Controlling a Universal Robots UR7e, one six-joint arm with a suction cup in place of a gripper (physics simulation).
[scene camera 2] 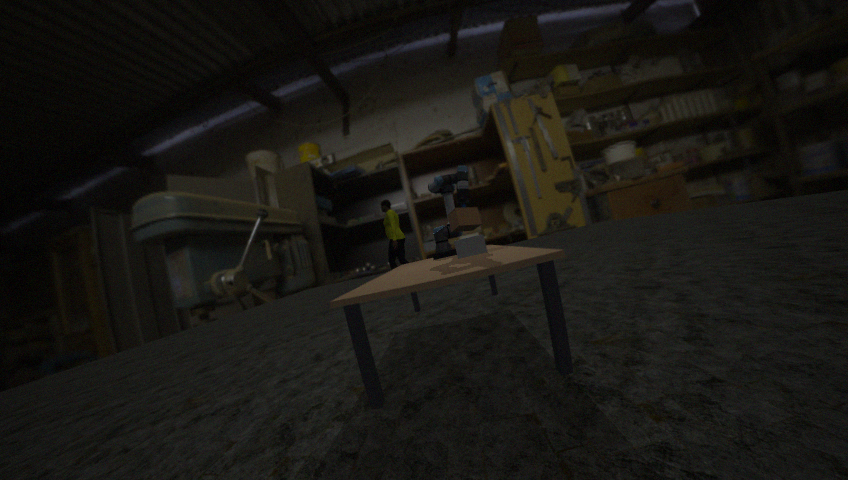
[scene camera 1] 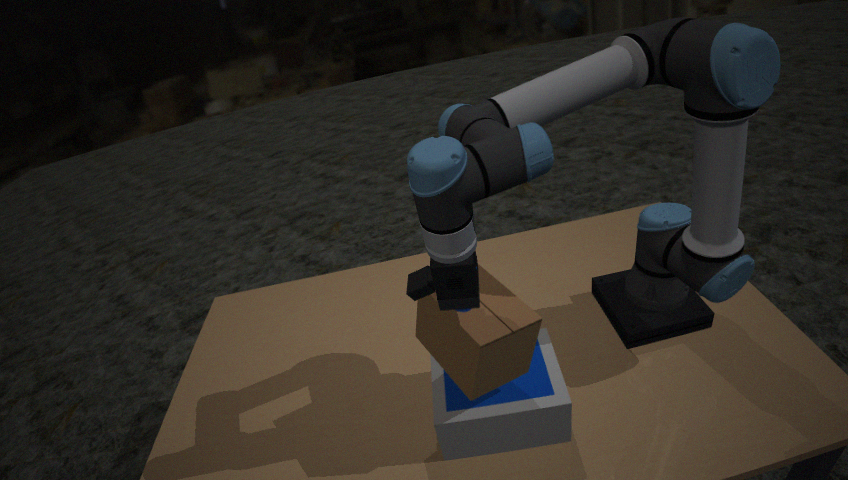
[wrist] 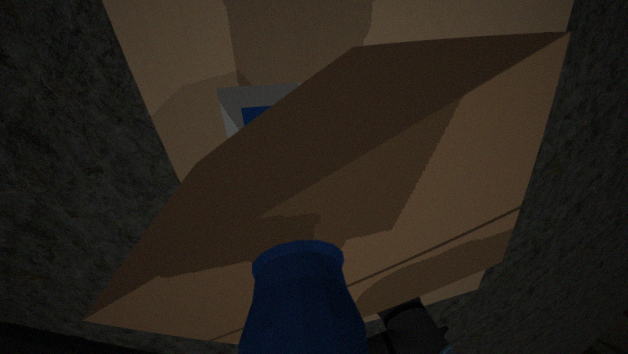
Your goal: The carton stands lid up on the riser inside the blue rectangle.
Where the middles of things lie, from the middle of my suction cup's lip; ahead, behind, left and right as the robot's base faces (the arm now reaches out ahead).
I see my suction cup 10 mm past the brown cardboard carton [scene camera 1: 482,349], 10 mm to the left of it and 80 mm above it. Also, from my suction cup: grey riser [scene camera 1: 535,409]: 40 mm behind, 20 mm to the right, 270 mm below.
